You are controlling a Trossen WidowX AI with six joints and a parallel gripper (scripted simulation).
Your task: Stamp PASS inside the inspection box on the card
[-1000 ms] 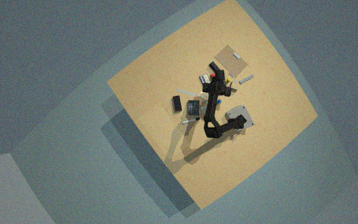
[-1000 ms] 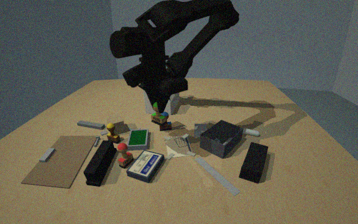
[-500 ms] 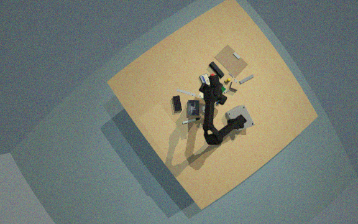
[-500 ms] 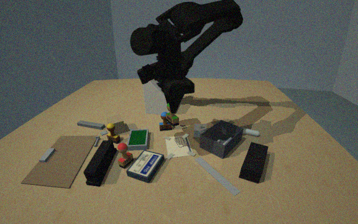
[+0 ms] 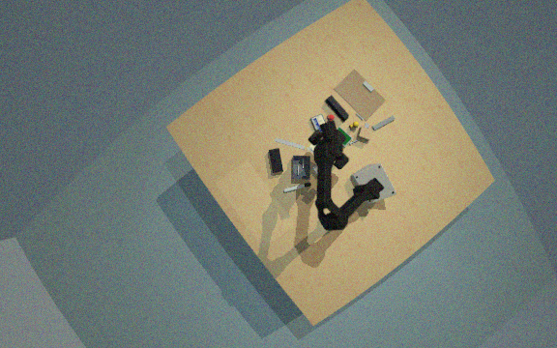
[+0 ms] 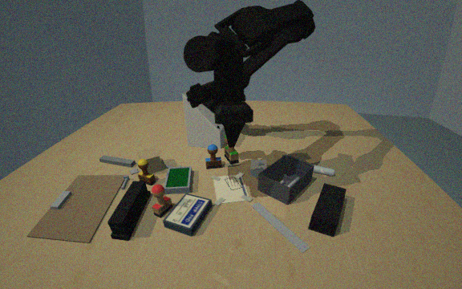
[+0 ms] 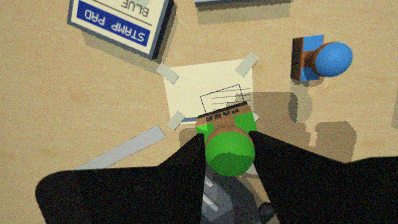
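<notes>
The white card is 1 cm ahead of my gripper tip and 11 cm below it. Also, from my gripper tip: green-knobbed stamp (2 cm below); then grey tray (1 cm ahead, 12 cm to the left, 9 cm below); then blue-knobbed stamp (8 cm behind, 5 cm to the right, 8 cm below).
</notes>
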